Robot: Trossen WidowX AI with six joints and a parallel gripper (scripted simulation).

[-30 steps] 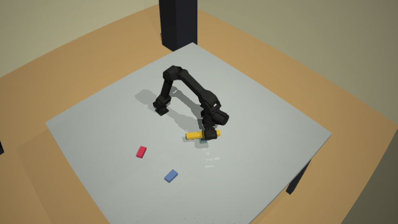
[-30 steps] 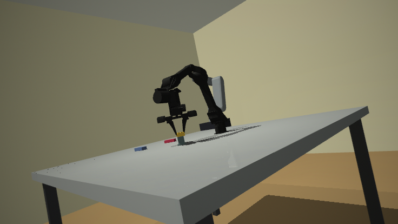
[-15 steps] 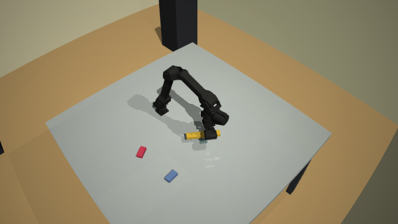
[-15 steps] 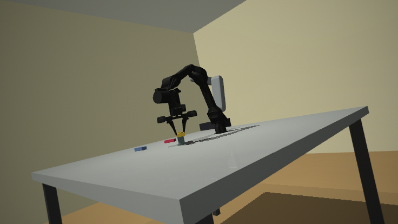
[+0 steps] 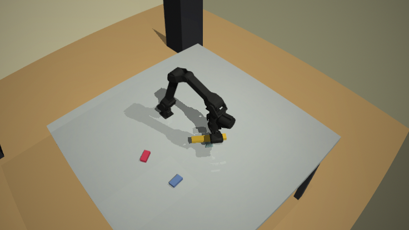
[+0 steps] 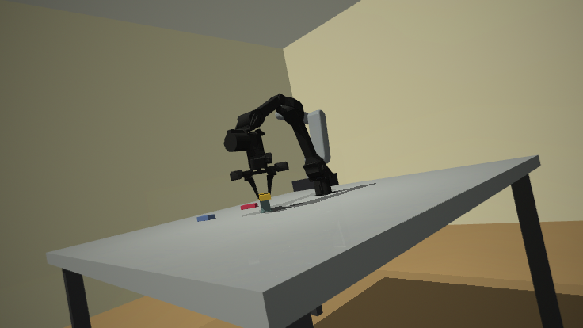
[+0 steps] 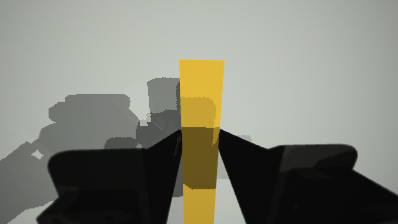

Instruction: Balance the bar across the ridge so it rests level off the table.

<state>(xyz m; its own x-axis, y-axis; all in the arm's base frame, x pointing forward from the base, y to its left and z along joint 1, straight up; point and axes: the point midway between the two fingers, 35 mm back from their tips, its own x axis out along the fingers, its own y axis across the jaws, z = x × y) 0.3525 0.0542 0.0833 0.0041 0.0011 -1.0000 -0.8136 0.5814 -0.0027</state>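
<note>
Right now the yellow bar is 2 cm behind my gripper tip and 2 cm to the right of it. Round my gripper tip: red block: 18 cm behind, 33 cm to the right, 4 cm below; then blue block: 5 cm ahead, 31 cm to the right, 4 cm below.
</note>
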